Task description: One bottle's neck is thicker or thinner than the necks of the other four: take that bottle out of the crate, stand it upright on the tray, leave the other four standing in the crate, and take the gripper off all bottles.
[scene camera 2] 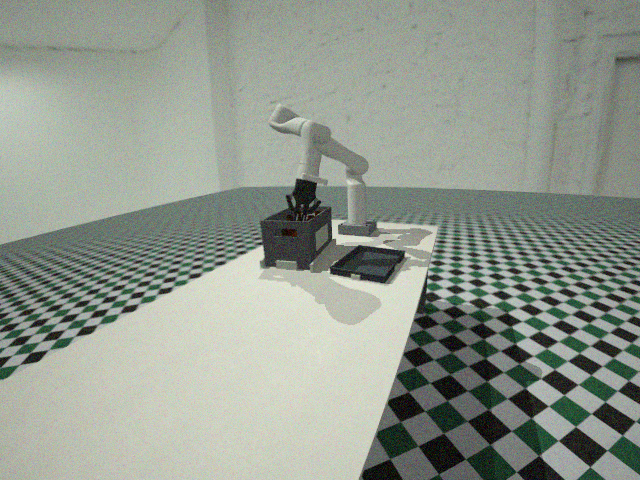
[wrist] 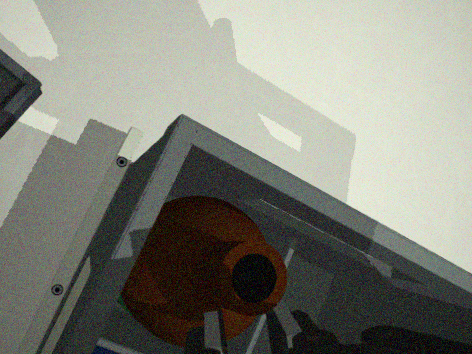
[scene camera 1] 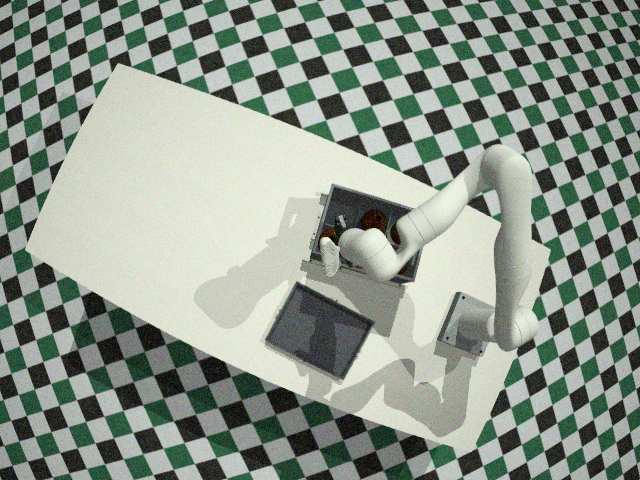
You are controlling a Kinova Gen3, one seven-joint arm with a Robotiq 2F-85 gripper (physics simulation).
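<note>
The grey crate stands on the table. My gripper reaches into its top; the fingers are close together with a narrow gap. In the wrist view a brown-orange bottle is in the crate's corner compartment, its mouth off to one side. The mouth is beside the fingertips, not between them; the bottle's body shows through the gap. In the first scene view another brown bottle stands in the crate, and a third shows partly beside the arm. Other bottles are hidden; necks cannot be compared. The low dark tray holds no bottle.
The tray lies close beside the crate, with a strip of table between them. The robot's base plate is at the table's other end, past the tray. The crate's high walls and inner dividers surround the fingers. The arm hides part of the crate from above.
</note>
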